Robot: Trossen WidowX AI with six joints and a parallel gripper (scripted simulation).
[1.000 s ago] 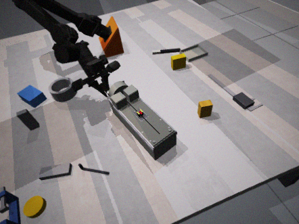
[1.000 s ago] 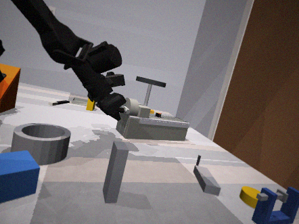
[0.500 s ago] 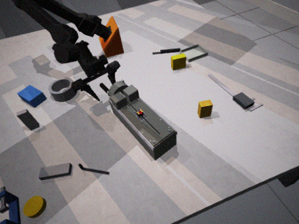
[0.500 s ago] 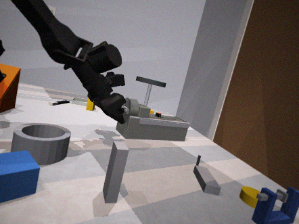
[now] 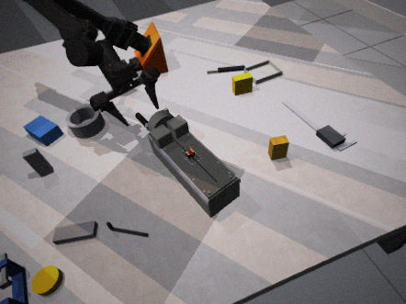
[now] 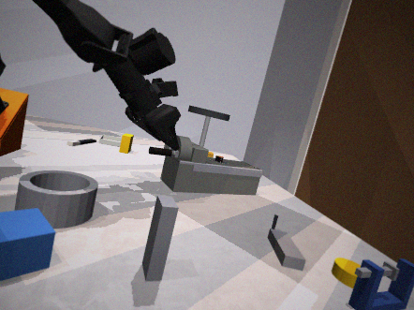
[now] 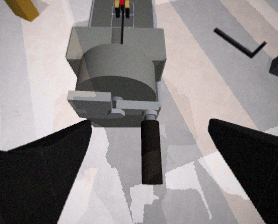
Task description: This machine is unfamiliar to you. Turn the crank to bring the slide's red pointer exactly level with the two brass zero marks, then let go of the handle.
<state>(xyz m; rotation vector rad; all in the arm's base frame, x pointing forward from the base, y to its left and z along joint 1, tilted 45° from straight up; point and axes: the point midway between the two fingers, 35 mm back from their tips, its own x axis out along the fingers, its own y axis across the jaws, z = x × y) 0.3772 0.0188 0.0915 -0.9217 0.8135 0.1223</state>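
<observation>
My gripper tip is 2 cm above the dark crank handle, 1 cm to the left of it and 1 cm past it. The rest, counted from my gripper tip: black hex key: 24 cm ahead, 10 cm to the right, 9 cm below; blue block: 32 cm to the right, 15 cm behind, 9 cm below; red pointer: 14 cm ahead, 10 cm to the left, 2 cm below.
</observation>
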